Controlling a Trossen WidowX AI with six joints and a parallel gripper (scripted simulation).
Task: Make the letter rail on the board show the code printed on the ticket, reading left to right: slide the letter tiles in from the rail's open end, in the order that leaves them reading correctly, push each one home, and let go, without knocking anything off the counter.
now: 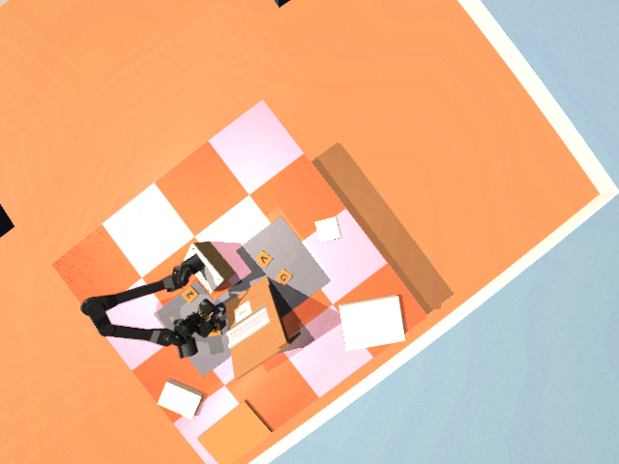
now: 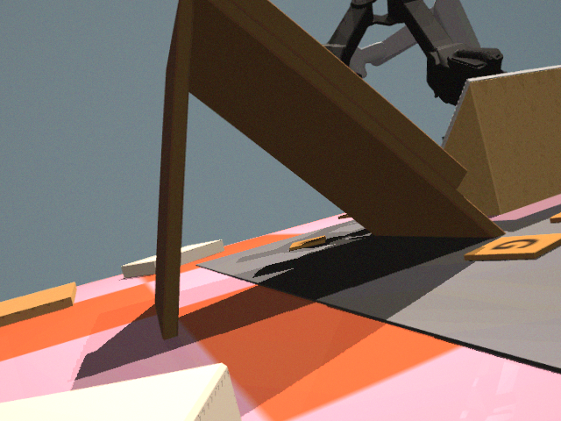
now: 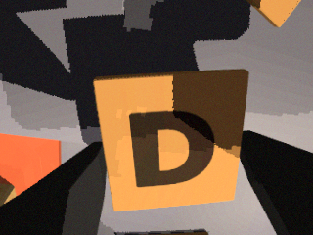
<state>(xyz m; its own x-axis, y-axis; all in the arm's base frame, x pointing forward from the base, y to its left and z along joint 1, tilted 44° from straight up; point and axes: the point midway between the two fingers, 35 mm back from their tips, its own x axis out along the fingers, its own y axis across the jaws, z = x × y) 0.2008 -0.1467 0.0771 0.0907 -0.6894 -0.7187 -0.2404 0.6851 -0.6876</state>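
My gripper tip is now 170 mm to the right of the white ticket, 90 mm short of it and 60 mm below it. The rest, counted from my gripper tip: orange d tile: right at my gripper tip; grey mat: 170 mm to the left, 30 mm below, 10 mm ahead; z tile: 110 mm behind, 20 mm to the right, 20 mm below.
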